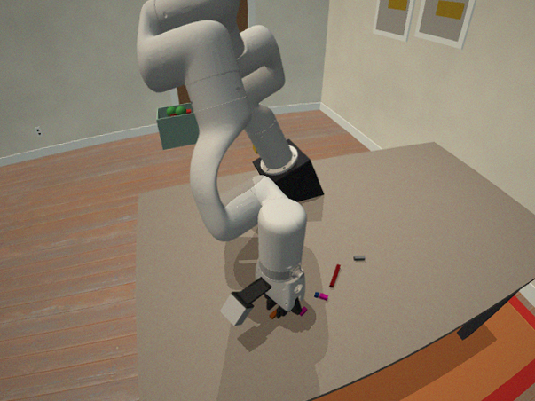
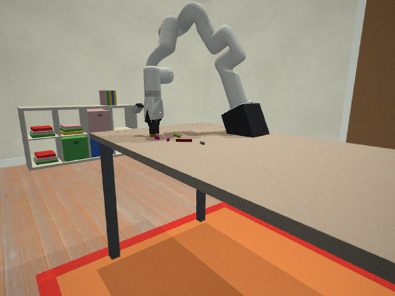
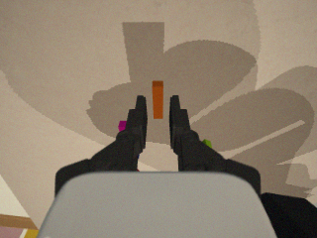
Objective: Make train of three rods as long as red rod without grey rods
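Now: hand 3 cm above the orange rod. Also, from my hand: blue rod 11 cm to the left, 3 cm below, 1 cm behind; red rod 17 cm to the left, 5 cm behind, 3 cm below; lime rod 9 cm behind, 6 cm to the left, 3 cm below.
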